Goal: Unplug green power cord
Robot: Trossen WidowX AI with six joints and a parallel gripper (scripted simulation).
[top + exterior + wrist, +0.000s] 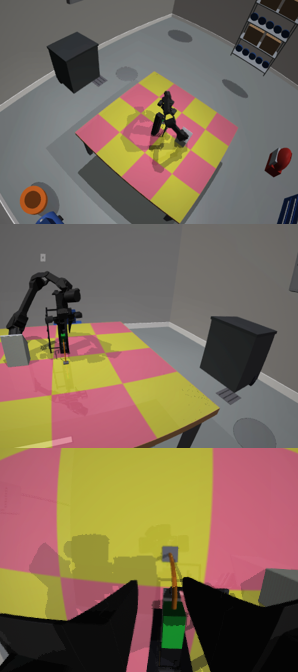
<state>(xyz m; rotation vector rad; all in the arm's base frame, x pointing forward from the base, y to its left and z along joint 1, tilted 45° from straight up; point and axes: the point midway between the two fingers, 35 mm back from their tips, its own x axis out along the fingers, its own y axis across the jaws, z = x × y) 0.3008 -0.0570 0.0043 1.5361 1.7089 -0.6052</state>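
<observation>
My gripper tip is now 3 cm past the green plug, 9 cm to the right of it and 4 cm above it.
</observation>
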